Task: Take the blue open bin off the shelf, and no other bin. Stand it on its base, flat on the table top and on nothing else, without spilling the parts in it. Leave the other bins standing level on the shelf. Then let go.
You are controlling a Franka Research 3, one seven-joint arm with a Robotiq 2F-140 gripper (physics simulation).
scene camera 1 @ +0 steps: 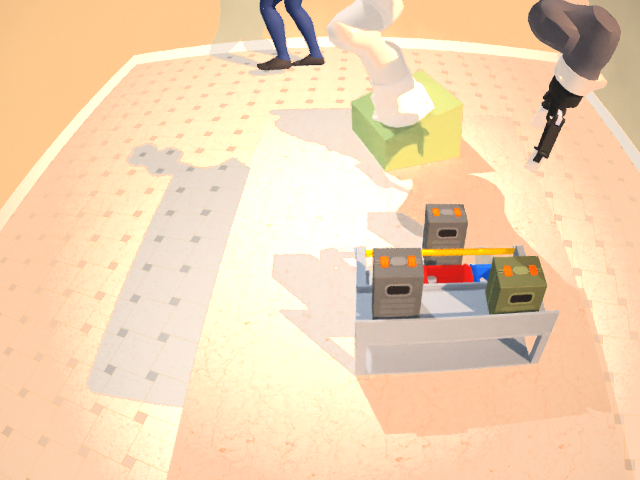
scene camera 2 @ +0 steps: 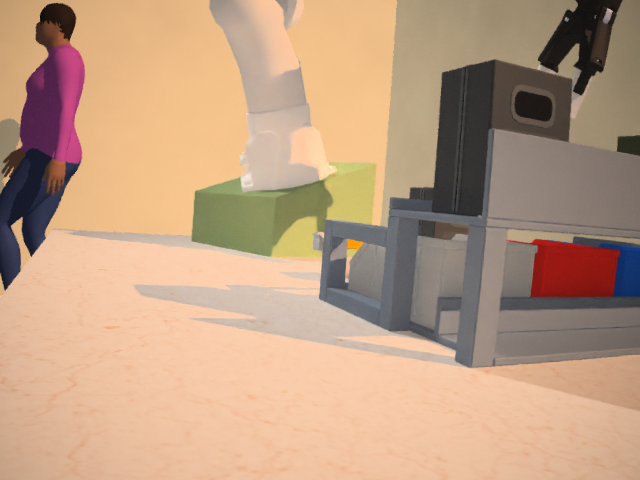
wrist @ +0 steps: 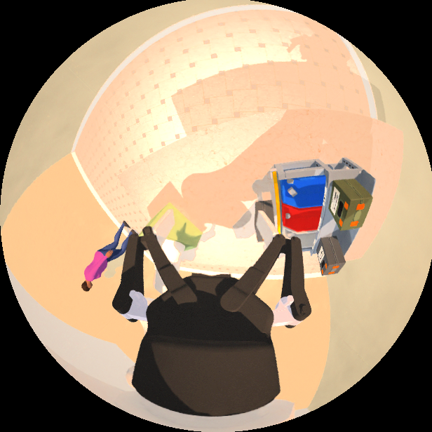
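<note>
The blue open bin (scene camera 1: 481, 272) (scene camera 2: 628, 271) (wrist: 303, 191) stands on the lower level of the grey shelf rack (scene camera 1: 454, 329) (scene camera 2: 479, 310), with a small light part in it in the wrist view. It is beside the red bin (scene camera 1: 446, 274) (scene camera 2: 574, 268) (wrist: 302, 218); a grey bin (scene camera 2: 439, 279) (wrist: 306, 240) stands on the red bin's other side. In scene camera 1, the olive case partly hides the blue bin. My gripper (scene camera 1: 535, 140) (scene camera 2: 560, 88) (wrist: 215, 216) is open and empty, in the air well away from the bins.
A yellow bar (scene camera 1: 465, 252) (wrist: 277, 200) runs along the bins' open side. A grey case (scene camera 1: 397, 289) (scene camera 2: 516, 103) (wrist: 331, 257) and an olive case (scene camera 1: 516, 289) (wrist: 351, 204) stand on the rack's upper level. Another grey case (scene camera 1: 445, 229) stands beyond the bar. The arm's base sits on a green block (scene camera 1: 423, 142) (scene camera 2: 232, 217).
</note>
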